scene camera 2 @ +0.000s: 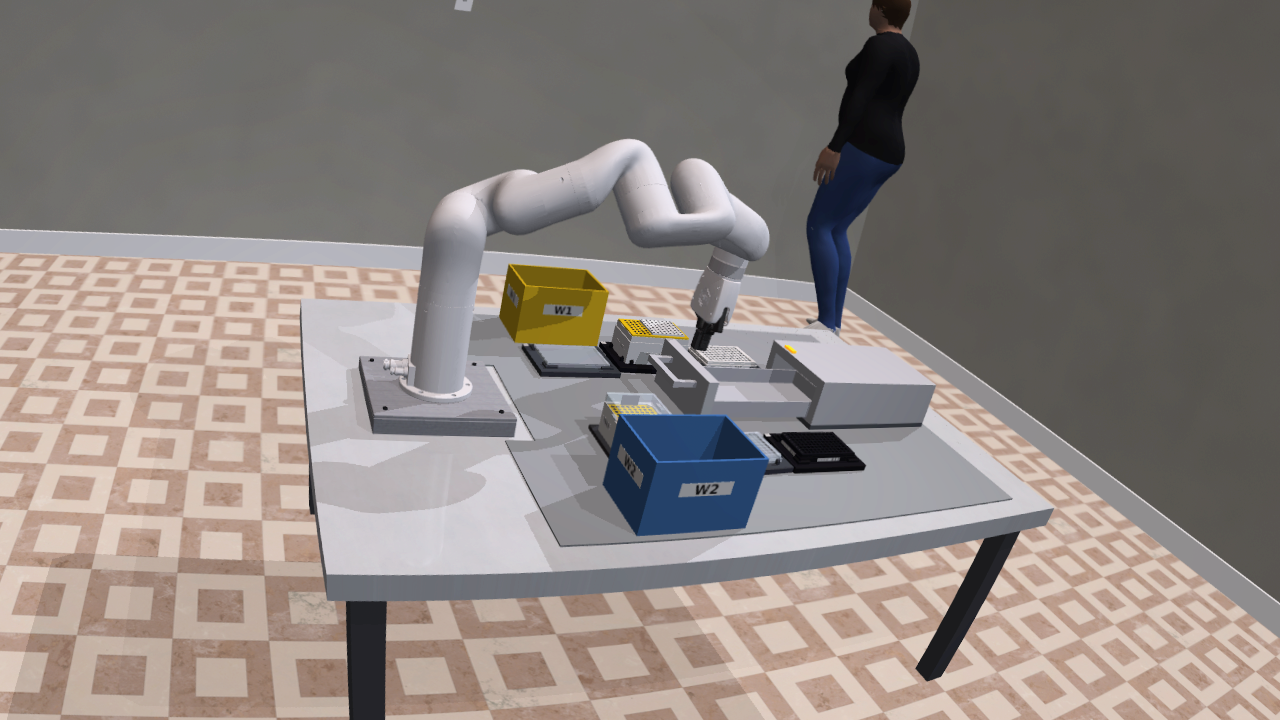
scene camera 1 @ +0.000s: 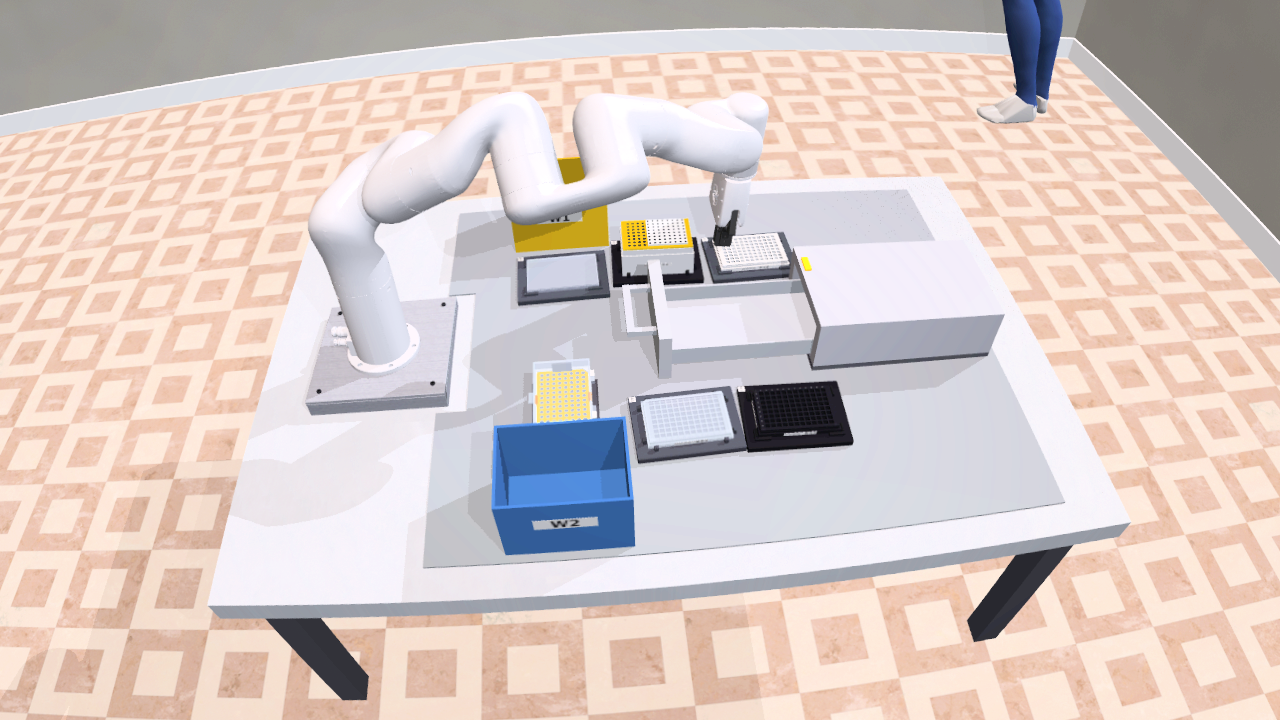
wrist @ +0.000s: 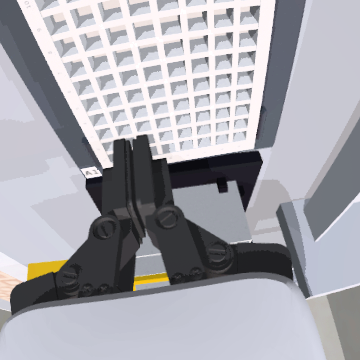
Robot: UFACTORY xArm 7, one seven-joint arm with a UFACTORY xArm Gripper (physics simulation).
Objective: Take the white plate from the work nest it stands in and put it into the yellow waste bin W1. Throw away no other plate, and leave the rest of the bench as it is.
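Places are measured from the arm's base along level axes (x ahead, y left, z up), in metres.
Pixels of known places: gripper, fingertip midpoint: (scene camera 2: pixel 698 348) (scene camera 1: pixel 721 243) (wrist: pixel 136 156); arm's base, origin of the base link: (scene camera 2: pixel 435 387) (scene camera 1: pixel 384 349).
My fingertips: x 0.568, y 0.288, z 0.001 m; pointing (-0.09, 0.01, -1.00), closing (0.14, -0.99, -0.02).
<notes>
Ahead of a thing's pixels: the offset from my fingertips to its top centre. "spot": to the spot under its first point.
The white plate @[0.000 m up, 0.054 m ahead, 0.012 m right] (scene camera 1: pixel 756 252) (scene camera 2: pixel 726 356) (wrist: pixel 165 80), with square wells, sits flat in its dark grey nest @[spot: 0.014 m down, 0.037 m ahead, 0.070 m right] (wrist: pixel 280 75) at the back of the bench. My gripper (scene camera 1: pixel 723 240) (scene camera 2: pixel 700 344) (wrist: pixel 136 156) is shut with its fingers pressed together and nothing between them. The fingertips are over the A1 end of the white plate, at its near edge in the wrist view; whether they touch it I cannot tell. The yellow bin W1 @[0.093 m up, 0.309 m back, 0.073 m left] (scene camera 1: pixel 559 237) (scene camera 2: pixel 559 329) stands at the back left, partly behind the arm in scene camera 1.
A yellow-topped tip box @[0.050 m up, 0.121 m back, 0.032 m right] (scene camera 1: pixel 657 234) stands left of the plate. An open drawer @[spot: 0.008 m down, 0.014 m ahead, 0.209 m right] (scene camera 1: pixel 733 326) and its cabinet @[spot: 0.075 m up, 0.297 m ahead, 0.187 m right] (scene camera 1: pixel 904 286) are in front and right. A pale plate @[0.000 m up, 0.063 m back, 0.409 m right] (scene camera 1: pixel 687 419), a black plate @[0.000 m up, 0.104 m ahead, 0.388 m right] (scene camera 1: pixel 796 409), another tip box @[0.051 m up, 0.247 m back, 0.409 m right] (scene camera 1: pixel 563 395) and blue bin W2 @[0.093 m up, 0.228 m back, 0.566 m right] (scene camera 1: pixel 563 528) stand toward the front.
</notes>
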